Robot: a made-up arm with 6 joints. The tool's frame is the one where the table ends. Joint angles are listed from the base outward.
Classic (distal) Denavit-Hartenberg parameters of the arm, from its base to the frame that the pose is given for. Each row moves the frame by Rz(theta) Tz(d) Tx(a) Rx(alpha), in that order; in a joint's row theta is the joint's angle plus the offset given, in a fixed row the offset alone. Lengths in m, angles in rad.
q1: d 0.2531, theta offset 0, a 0, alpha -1.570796
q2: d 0, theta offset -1.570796, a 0.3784, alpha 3.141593
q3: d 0, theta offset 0, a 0, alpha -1.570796
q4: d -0.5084, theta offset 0, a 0, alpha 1.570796
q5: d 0.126, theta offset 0, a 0, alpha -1.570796
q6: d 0, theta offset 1.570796, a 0, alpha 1.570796
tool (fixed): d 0, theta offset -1.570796, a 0, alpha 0
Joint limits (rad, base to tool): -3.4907..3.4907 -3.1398..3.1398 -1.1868..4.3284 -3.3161..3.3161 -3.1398..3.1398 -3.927..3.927
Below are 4 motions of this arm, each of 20 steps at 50 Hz.
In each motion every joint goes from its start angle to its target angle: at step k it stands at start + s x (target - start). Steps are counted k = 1, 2, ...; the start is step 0. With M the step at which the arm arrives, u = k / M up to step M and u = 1 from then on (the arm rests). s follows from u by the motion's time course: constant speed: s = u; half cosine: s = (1 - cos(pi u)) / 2; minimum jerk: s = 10 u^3 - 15 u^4 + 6 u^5.
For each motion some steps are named. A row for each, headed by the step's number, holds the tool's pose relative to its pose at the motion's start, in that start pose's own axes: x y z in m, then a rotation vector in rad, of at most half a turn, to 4 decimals.
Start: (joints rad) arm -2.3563 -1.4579 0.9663 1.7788 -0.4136 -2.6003
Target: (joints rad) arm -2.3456 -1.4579 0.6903 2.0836 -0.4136 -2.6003
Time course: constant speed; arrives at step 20
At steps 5, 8, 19, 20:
5: 0.0007 -0.0218 -0.0322 -0.0952 0.0292 -0.0196
8: -0.0002 -0.0356 -0.0514 -0.1519 0.0486 -0.0297
19: -0.0119 -0.0902 -0.1200 -0.3568 0.1320 -0.0555
20: -0.0137 -0.0954 -0.1260 -0.3751 0.1405 -0.0569

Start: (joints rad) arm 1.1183 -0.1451 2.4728 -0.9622 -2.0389 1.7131
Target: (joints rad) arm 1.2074 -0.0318 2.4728 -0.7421 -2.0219 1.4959
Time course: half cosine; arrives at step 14
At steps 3, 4, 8, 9, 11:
3: 0.0016 0.0069 -0.0093 0.0456 0.0104 -0.0001
4: 0.0029 0.0119 -0.0160 0.0787 0.0180 -0.0001
8: 0.0112 0.0391 -0.0497 0.2541 0.0576 0.0013
9: 0.0137 0.0459 -0.0577 0.2976 0.0675 0.0020
11: 0.0182 0.0572 -0.0704 0.3689 0.0837 0.0035

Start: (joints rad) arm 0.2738 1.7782 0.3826 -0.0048 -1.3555 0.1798
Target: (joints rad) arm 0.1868 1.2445 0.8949 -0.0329 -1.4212 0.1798
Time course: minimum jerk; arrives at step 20
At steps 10, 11, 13, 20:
10: -0.3005 -0.0101 -0.1071 0.0227 -0.4913 -0.0385
11: -0.3511 -0.0109 -0.1432 0.0281 -0.5826 -0.0469
13: -0.4368 -0.0109 -0.2217 0.0389 -0.7507 -0.0639
20: -0.5340 -0.0071 -0.3516 0.0552 -0.9804 -0.0906

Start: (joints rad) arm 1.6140 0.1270 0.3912 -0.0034 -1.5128 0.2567
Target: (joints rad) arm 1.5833 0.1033 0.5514 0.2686 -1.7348 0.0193
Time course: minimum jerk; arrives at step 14
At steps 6, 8, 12, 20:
6: -0.0489 -0.0040 -0.0048 0.0994 0.0361 -0.0982
8: -0.0838 -0.0053 -0.0104 0.1798 0.0572 -0.1701
12: -0.1290 -0.0047 -0.0203 0.2954 0.0784 -0.2646
20: -0.1320 -0.0046 -0.0211 0.3036 0.0796 -0.2710

